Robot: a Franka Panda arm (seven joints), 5 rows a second.
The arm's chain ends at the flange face. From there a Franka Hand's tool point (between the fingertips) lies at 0.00 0.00 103.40 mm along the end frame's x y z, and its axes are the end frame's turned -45 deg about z.
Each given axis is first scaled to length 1.
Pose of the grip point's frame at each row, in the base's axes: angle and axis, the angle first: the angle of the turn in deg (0 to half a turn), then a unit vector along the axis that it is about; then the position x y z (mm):
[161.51 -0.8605 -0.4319 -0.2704 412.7 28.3 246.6]
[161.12 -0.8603 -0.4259 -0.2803 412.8 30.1 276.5]
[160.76 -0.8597 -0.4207 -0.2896 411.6 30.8 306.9]
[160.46 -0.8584 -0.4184 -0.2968 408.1 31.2 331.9]
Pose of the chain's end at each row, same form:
[150.98 -0.9790 -0.0711 -0.1912 380.0 -23.4 329.9]
[150.18 -0.9777 -0.0656 -0.1994 378.5 -22.7 358.5]
[149.43 -0.9764 -0.0610 -0.2072 375.9 -23.0 387.7]
[148.83 -0.9752 -0.0594 -0.2131 371.4 -23.4 411.7]

